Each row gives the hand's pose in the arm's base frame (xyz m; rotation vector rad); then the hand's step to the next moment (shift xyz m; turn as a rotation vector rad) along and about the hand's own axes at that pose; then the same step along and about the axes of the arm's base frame.
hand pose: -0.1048 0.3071 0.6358 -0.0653 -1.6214 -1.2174
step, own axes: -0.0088 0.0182 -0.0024 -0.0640 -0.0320 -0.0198
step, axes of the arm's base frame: 0.0160 0.0114 0.0053 0.0234 0.0025 -0.0704
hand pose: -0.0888 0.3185 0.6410 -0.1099 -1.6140 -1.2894
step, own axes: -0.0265 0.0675 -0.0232 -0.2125 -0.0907 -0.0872
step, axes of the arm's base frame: 0.0684 0.0236 0.0237 0.1009 -0.0016 -0.2254
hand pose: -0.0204 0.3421 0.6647 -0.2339 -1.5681 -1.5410
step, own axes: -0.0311 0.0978 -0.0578 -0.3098 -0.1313 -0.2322
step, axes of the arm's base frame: 0.1105 -0.0167 0.0372 0.1951 -0.0941 -0.3467
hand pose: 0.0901 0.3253 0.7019 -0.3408 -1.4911 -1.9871
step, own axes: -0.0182 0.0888 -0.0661 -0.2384 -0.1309 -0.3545
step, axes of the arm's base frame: 0.0791 -0.0705 0.0368 0.1595 -0.2312 -0.3475
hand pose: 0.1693 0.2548 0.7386 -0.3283 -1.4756 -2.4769
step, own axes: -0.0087 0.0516 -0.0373 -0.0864 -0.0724 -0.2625
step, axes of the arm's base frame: 0.0220 -0.0560 0.0227 0.0406 -0.1905 -0.2090
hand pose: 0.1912 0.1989 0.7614 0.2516 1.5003 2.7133
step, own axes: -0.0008 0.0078 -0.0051 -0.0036 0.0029 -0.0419
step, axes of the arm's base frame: 0.0004 -0.0085 0.0038 -0.0028 -0.0371 -0.0199
